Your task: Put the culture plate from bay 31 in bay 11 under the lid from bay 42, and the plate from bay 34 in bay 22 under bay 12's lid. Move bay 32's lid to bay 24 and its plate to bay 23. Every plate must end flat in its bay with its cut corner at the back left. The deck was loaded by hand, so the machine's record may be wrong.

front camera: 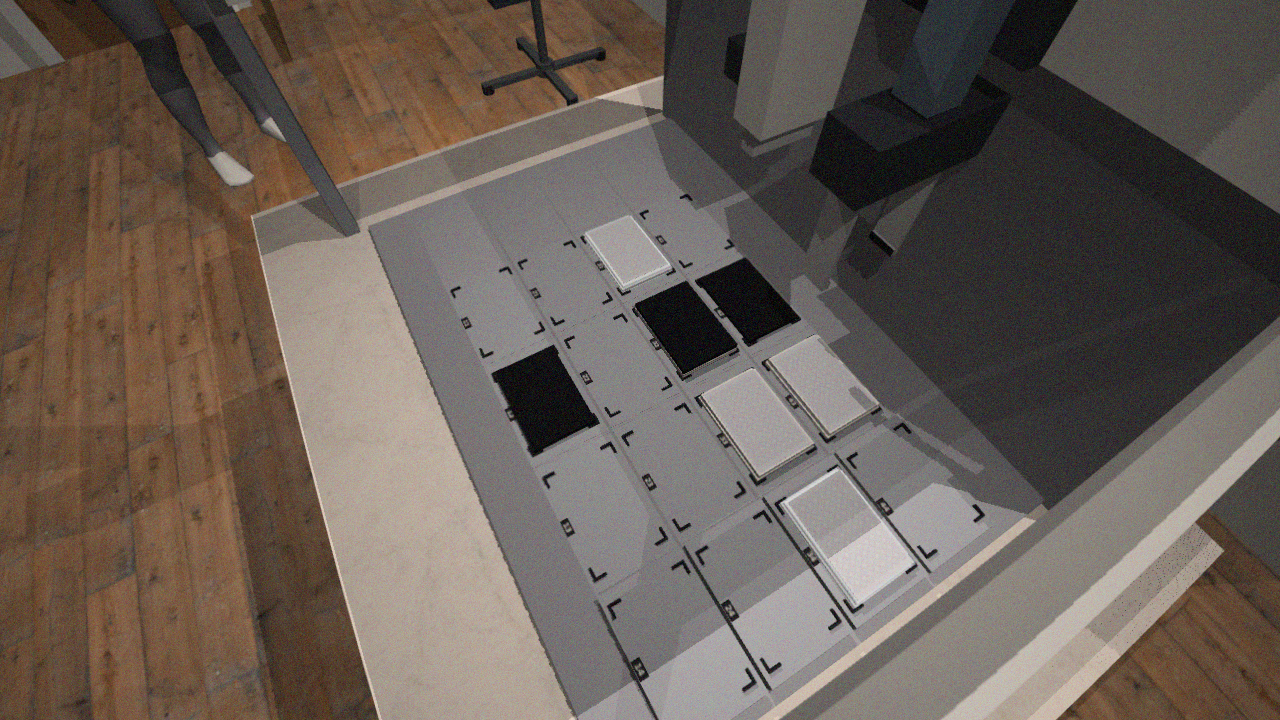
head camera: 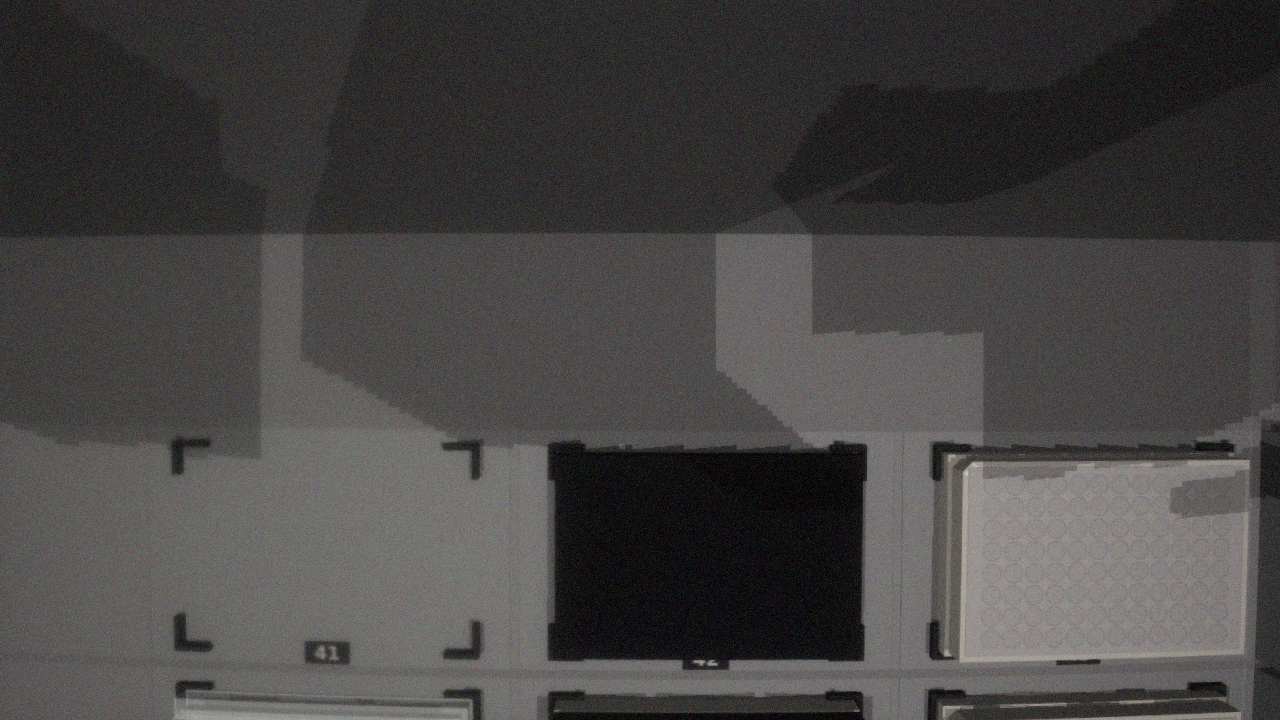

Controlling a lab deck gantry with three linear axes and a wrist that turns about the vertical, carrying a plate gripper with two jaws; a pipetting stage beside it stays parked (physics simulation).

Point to a bay 24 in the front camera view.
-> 784,612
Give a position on a black lid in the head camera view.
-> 658,556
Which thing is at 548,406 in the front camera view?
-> A black lid.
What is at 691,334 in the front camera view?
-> A black lid.
